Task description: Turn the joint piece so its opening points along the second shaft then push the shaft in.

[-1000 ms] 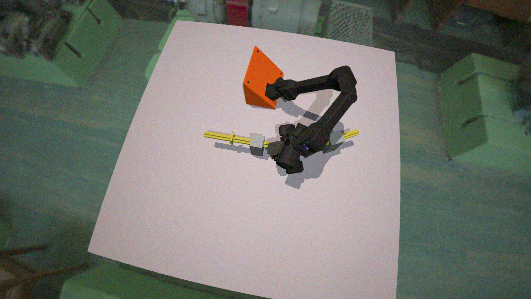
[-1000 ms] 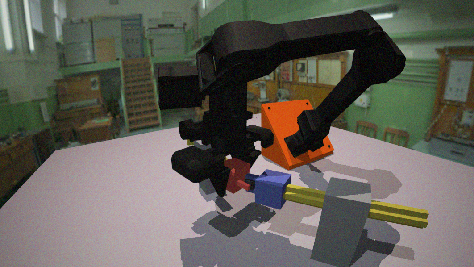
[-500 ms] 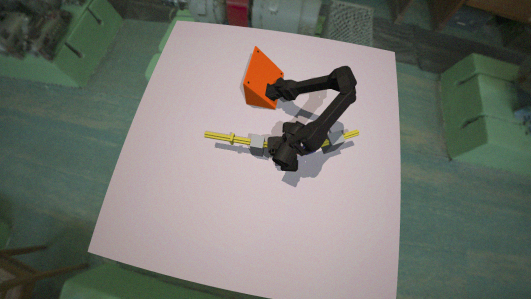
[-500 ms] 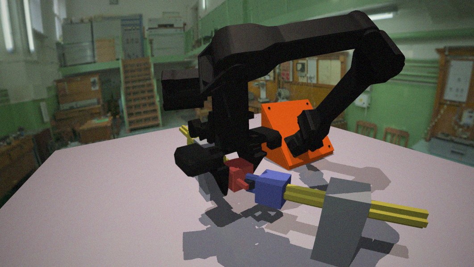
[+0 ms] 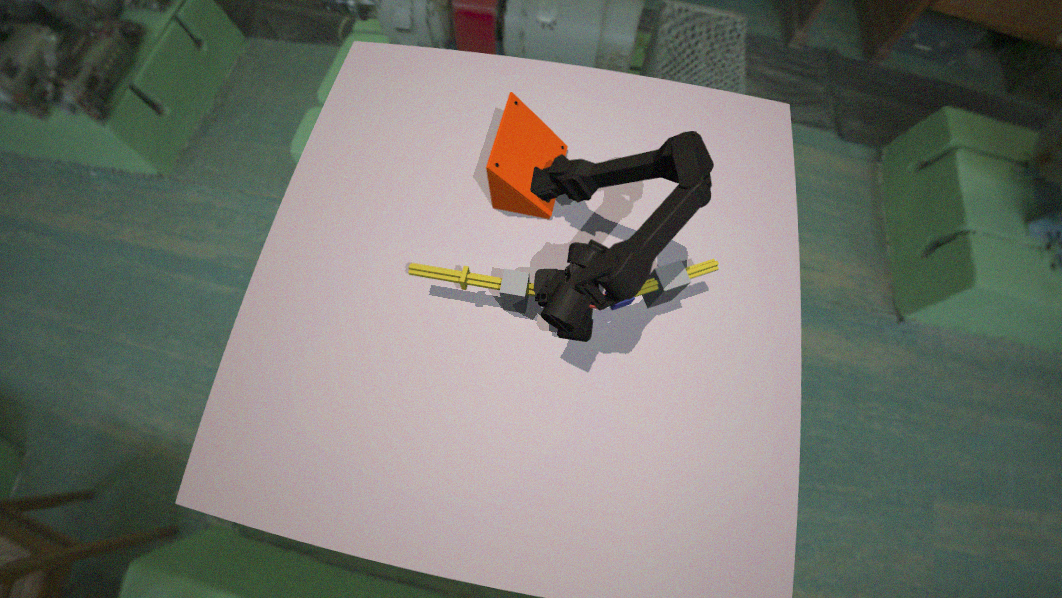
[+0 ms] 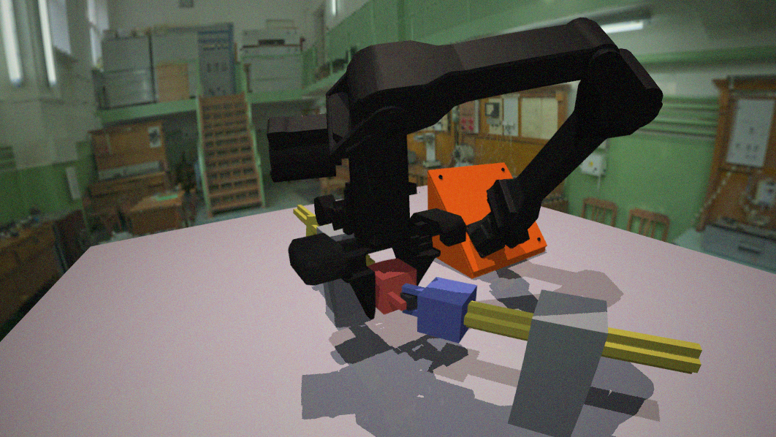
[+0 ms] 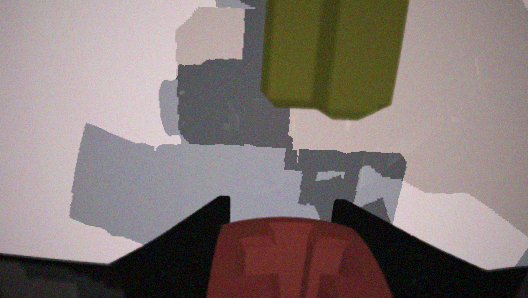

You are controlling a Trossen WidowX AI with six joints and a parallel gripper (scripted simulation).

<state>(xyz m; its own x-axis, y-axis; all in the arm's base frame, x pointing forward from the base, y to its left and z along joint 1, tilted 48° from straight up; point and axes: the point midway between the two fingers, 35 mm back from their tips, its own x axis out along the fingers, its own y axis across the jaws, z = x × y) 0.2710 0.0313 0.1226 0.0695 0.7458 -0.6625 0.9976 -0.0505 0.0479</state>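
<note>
My gripper tip is 4 cm below the red joint piece and 2 cm to the right of it.
</note>
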